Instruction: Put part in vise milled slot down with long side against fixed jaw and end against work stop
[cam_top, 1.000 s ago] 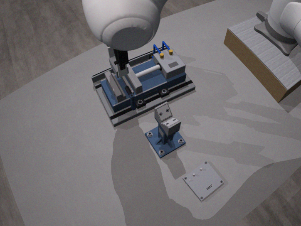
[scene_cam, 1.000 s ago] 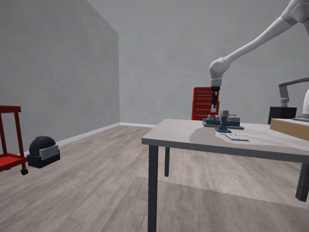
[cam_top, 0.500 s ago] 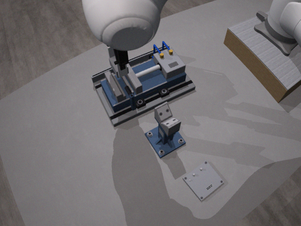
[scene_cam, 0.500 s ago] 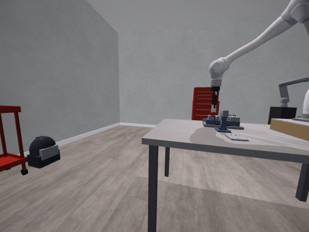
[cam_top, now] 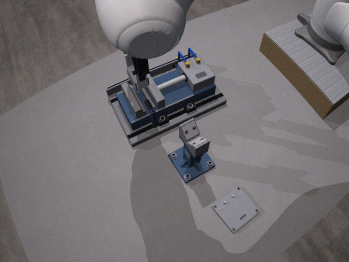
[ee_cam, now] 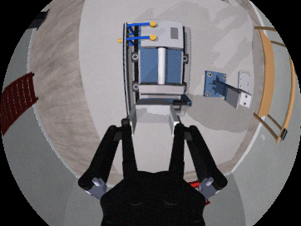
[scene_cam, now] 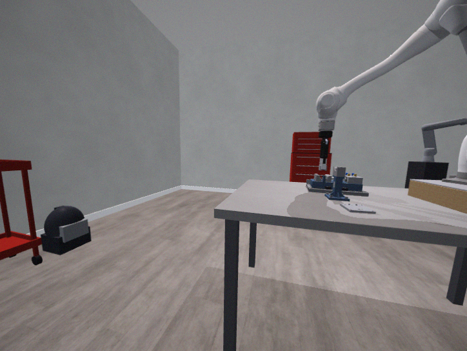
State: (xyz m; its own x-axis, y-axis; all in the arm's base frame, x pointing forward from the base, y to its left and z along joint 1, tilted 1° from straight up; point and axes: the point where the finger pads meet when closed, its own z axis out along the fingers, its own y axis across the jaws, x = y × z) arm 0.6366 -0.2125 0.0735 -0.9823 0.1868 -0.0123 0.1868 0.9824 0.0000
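My hand is 3 cm above the part. The rest, counted from my hand: work stop 7 cm below, 6 cm to the left, 1 cm ahead; moving jaw 8 cm below, 3 cm to the left, 3 cm behind; fixed jaw 8 cm below, 3 cm ahead, 1 cm to the left.
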